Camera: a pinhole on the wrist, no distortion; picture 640 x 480 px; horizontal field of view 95.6 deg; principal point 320.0 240.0 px. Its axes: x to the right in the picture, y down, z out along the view. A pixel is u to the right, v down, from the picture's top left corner.
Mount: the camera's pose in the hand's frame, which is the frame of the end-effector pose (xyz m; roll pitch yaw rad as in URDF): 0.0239 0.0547 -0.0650 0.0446 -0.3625 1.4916
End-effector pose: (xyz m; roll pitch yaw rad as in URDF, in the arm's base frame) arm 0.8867 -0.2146 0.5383 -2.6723 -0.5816 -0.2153
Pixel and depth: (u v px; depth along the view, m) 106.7 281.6 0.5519
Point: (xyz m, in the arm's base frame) 0.9761 0.3798 0.4603
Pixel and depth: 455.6 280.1 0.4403
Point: 1.1225 -0.1561 0.1808
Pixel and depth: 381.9 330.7 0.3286
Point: 0.9877 -0.1197 0.2954
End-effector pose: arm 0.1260 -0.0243 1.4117 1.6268 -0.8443 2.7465
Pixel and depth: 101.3 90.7 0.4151
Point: -0.2222 0.3162 1.3047
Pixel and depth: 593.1 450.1 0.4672
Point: 0.7075 0.3383 1.3991
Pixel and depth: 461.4 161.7 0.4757
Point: 0.2413 0.4268 1.5886
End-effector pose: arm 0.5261 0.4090 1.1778 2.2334 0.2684 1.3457
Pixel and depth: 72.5 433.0 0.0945
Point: 0.4824 0.3660 1.1527
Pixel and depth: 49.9 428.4 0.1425
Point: 0.4544 0.3218 1.0965
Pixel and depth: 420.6 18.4 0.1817
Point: 0.6772 0.5307 1.0911
